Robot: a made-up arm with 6 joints. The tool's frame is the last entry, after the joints. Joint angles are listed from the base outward. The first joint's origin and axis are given. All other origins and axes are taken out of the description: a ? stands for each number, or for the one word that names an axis. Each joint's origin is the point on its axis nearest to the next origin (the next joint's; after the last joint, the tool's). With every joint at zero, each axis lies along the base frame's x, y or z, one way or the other. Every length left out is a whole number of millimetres.
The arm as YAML. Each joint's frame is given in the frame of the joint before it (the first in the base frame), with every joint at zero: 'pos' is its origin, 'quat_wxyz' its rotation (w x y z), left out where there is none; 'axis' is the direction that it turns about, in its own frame. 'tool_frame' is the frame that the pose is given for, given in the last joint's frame.
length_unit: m
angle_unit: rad
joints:
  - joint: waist
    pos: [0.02, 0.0, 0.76]
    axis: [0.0, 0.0, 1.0]
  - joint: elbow
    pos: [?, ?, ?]
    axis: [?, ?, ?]
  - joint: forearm
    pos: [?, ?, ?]
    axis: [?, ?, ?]
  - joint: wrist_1
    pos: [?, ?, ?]
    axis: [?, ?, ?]
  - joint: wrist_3
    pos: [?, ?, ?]
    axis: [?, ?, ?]
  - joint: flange
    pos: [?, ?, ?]
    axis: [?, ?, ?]
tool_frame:
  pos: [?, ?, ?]
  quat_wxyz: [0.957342, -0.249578, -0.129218, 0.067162]
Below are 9 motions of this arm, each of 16 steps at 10 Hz.
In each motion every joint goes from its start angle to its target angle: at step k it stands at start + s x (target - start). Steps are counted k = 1, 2, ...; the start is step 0. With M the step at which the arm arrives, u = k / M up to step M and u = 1 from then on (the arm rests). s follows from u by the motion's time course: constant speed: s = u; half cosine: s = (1 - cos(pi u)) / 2; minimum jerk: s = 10 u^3 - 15 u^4 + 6 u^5.
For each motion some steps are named. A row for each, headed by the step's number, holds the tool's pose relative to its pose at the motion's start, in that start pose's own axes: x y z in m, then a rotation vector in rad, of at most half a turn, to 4 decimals.
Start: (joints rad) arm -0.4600 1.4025 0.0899 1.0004 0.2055 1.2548
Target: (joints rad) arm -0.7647 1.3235 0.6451 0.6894 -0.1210 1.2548
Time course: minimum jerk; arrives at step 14
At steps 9, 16:
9: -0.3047 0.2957 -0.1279 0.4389 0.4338 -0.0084
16: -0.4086 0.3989 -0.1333 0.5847 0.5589 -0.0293

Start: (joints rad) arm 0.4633 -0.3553 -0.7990 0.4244 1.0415 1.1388
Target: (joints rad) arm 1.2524 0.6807 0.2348 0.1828 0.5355 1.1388
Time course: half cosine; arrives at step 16
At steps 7, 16:
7: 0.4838 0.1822 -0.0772 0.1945 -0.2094 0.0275
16: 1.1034 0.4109 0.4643 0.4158 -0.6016 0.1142

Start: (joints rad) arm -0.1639 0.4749 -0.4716 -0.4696 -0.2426 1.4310
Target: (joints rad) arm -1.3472 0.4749 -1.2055 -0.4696 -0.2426 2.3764
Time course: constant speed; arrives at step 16
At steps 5, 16:
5: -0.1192 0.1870 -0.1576 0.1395 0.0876 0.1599
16: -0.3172 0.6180 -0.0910 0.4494 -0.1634 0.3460

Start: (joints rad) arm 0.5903 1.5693 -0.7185 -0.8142 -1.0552 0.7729
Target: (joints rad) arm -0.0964 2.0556 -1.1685 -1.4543 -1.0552 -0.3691
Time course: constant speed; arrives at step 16
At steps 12, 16:
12: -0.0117 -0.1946 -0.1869 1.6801 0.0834 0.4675
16: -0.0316 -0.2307 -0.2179 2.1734 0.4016 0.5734

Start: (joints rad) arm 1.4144 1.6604 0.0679 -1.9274 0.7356 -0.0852
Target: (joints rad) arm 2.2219 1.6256 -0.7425 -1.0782 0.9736 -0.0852
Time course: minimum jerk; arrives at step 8
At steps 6, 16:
6: -0.2883 -0.4628 0.0480 -1.3663 -0.5419 0.7596
16: -0.3206 -0.4942 0.0649 -1.5196 -0.5942 0.8436

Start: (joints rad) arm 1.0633 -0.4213 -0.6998 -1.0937 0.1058 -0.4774
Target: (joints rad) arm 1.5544 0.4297 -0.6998 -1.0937 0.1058 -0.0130
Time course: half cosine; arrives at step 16
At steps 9, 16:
9: 0.3144 0.0759 -0.1546 -0.4683 0.5395 -0.0997
16: 0.4390 0.0822 -0.3748 -0.8189 0.9113 -0.0902

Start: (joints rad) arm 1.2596 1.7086 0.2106 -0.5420 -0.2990 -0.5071
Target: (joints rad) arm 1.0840 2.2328 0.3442 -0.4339 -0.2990 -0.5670
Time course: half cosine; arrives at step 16
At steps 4, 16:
4: 0.0727 -0.0537 -0.0262 0.0218 0.0470 -0.0329
16: 0.4248 -0.3705 -0.3147 0.1472 0.3398 -0.1915

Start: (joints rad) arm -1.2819 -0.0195 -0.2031 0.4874 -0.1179 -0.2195
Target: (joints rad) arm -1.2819 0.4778 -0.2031 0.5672 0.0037 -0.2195
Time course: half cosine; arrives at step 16
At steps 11, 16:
11: 0.4489 0.0718 -0.1900 0.0097 0.1803 0.2572
16: 0.5620 0.1162 -0.2648 0.0171 0.2284 0.3335

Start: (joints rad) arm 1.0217 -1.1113 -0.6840 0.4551 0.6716 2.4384
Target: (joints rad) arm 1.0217 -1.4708 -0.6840 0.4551 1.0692 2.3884
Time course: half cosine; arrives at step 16
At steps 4, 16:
4: -0.0475 -0.0071 -0.0061 -0.0014 0.1072 -0.0020
16: -0.3263 -0.0600 0.0006 -0.0408 0.7285 -0.0379

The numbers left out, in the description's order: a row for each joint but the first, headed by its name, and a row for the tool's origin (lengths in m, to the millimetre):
elbow: xyz -0.02 0.06 0.0, axis 0.0 1.0 0.0
forearm: xyz 0.0 0.0 1.15, axis 0.0 -1.0 0.0
wrist_1: xyz 0.47 0.0 0.02, axis -1.0 0.0 0.0
wrist_3: xyz 0.0 -0.3 -0.03, axis 0.0 -1.0 0.0
flange: xyz -0.02 0.0 -0.03, axis -1.0 0.0 0.0
tool: xyz 0.0 0.01 0.03

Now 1 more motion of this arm.
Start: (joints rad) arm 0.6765 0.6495 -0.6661 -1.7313 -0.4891 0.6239
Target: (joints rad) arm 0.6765 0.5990 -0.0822 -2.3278 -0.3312 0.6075
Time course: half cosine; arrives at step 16
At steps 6, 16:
6: 0.0695 0.0755 0.0447 0.0961 -0.2337 0.0818
16: 0.1333 0.3006 0.1843 0.3857 -0.6477 0.3484

